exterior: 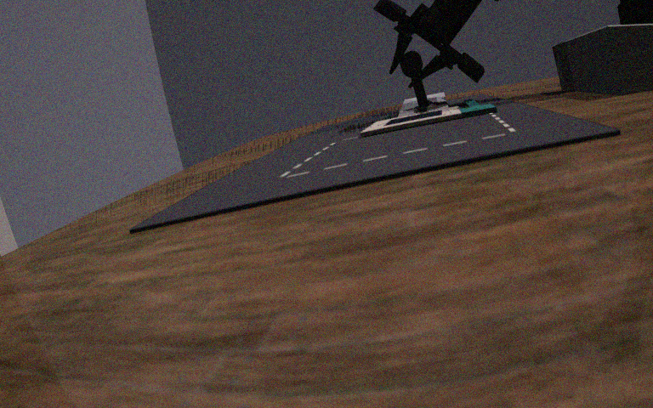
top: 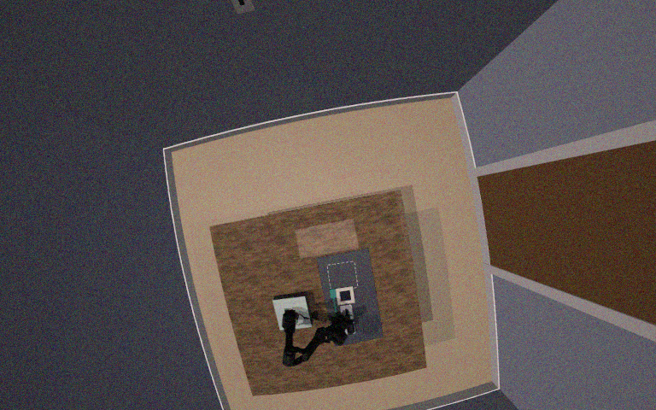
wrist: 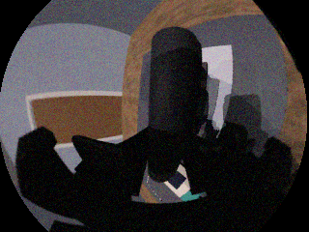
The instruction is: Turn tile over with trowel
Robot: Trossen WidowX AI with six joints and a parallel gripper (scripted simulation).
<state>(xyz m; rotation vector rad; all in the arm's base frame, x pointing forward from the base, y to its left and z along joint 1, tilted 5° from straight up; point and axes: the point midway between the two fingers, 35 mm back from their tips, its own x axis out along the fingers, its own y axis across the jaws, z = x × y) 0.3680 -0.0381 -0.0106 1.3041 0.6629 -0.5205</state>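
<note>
Now: the tile 4 cm behind my gripper tip, 14 cm to the left of it and 5 cm below it. From my gripper tip the other things lie so: teal-handled trowel (11 cm behind, 10 cm to the left, 5 cm below).
</note>
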